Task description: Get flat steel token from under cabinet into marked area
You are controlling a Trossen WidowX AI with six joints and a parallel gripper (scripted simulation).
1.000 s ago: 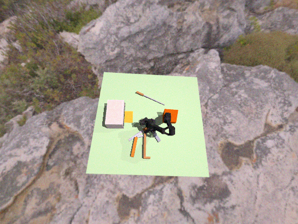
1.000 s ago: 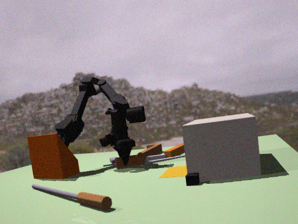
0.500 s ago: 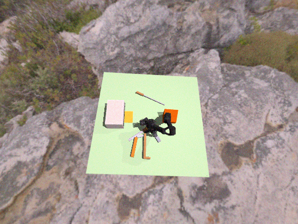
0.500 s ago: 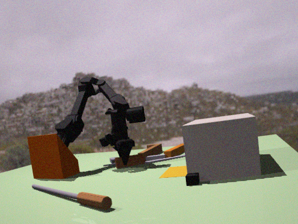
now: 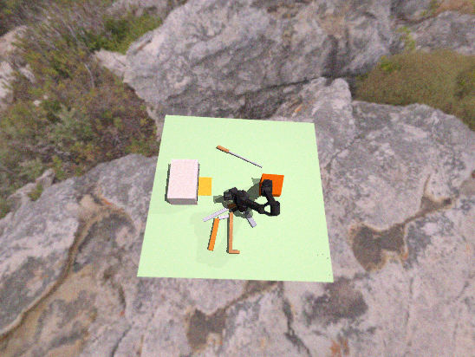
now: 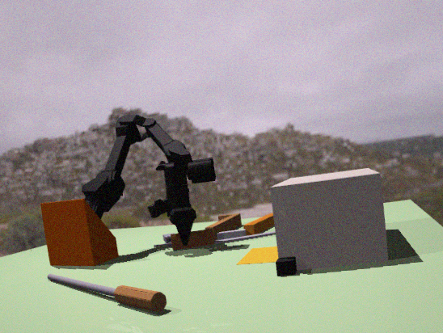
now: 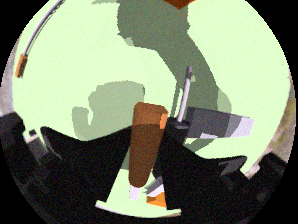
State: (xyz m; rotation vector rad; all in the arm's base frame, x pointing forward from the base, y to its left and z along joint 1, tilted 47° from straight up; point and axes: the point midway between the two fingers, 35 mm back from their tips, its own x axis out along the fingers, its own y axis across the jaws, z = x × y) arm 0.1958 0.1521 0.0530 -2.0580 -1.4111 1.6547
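The grey bar lies 90 mm behind my gripper tip and 90 mm to the left of it. From my gripper tip the other things lie so: grey token: 420 mm ahead, 60 mm to the right, 10 mm below; then orange bar: 140 mm ahead, 250 mm to the left.
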